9 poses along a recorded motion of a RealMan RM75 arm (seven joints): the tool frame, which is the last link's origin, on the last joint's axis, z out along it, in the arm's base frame.
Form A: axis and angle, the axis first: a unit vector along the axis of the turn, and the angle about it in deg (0 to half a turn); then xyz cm.
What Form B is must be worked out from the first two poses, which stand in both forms.
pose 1, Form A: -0.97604, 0.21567, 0.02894, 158.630, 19.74, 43.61, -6.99
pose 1, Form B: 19.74, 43.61, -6.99, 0.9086, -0.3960, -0.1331, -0.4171, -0.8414, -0.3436
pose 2, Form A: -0.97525, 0.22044, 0.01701, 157.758, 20.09, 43.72, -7.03
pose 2, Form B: 20.09, 43.72, -7.03, 0.9059, -0.4075, -0.1154, -0.4204, -0.8320, -0.3619
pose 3, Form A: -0.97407, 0.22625, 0.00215, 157.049, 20.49, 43.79, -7.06
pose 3, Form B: 20.49, 43.79, -7.06, 0.9017, -0.4225, -0.0922, -0.4242, -0.8225, -0.3789
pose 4, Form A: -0.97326, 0.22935, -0.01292, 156.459, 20.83, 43.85, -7.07
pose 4, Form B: 20.83, 43.85, -7.07, 0.8989, -0.4330, -0.0675, -0.4227, -0.8159, -0.3944
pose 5, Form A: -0.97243, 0.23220, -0.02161, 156.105, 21.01, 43.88, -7.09
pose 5, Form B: 21.01, 43.88, -7.09, 0.8959, -0.4410, -0.0538, -0.4235, -0.8111, -0.4035
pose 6, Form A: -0.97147, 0.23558, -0.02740, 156.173, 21.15, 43.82, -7.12
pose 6, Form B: 21.15, 43.82, -7.12, 0.8923, -0.4493, -0.0442, -0.4271, -0.8085, -0.4048
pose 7, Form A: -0.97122, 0.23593, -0.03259, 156.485, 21.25, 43.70, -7.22
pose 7, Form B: 21.25, 43.70, -7.22, 0.8913, -0.4523, -0.0335, -0.4263, -0.8103, -0.4022
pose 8, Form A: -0.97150, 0.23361, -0.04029, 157.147, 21.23, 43.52, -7.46
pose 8, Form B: 21.23, 43.52, -7.46, 0.8920, -0.4517, -0.0155, -0.4204, -0.8166, -0.3954
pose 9, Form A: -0.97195, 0.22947, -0.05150, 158.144, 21.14, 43.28, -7.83
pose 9, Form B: 21.14, 43.28, -7.83, 0.8934, -0.4492, 0.0111, -0.4109, -0.8266, -0.3846
